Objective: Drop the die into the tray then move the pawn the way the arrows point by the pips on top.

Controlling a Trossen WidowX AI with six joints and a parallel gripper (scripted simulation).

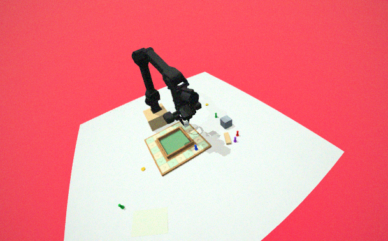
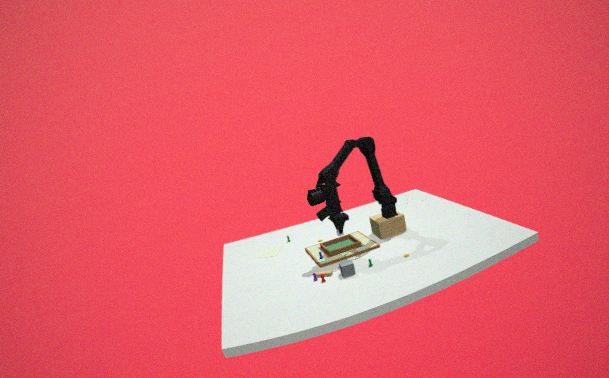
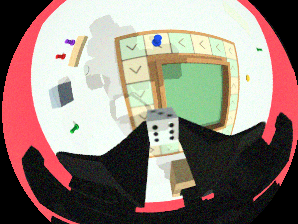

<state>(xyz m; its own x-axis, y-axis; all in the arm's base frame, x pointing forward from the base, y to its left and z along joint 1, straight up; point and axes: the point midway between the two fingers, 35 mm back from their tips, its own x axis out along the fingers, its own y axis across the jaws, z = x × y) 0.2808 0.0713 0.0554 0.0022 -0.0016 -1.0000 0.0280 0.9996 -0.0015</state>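
The blue pawn is 10 cm ahead of my gripper tip, 2 cm to the right of it and 8 cm below it. From my gripper tip the other things lie so: tan block: 15 cm ahead, 15 cm to the left, 10 cm below; white die: right at my gripper tip; green dice tray: 1 cm behind, 9 cm to the right, 10 cm below.
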